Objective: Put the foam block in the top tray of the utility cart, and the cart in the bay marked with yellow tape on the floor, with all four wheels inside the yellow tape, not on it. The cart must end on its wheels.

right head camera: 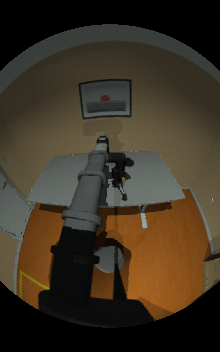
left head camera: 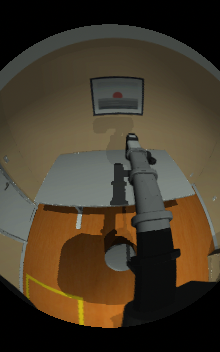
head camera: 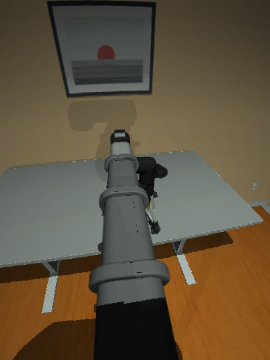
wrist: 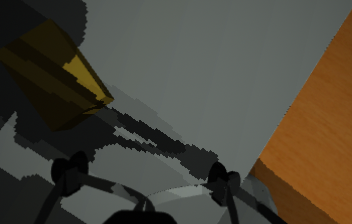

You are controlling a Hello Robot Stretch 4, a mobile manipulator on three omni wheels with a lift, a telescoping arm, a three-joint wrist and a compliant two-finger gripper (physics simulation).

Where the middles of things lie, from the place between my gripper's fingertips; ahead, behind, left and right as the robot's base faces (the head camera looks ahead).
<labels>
Right now the framed picture (left head camera: 110,94) is 68 cm ahead of my hand, 65 cm above it and 13 cm to the left of it.
</labels>
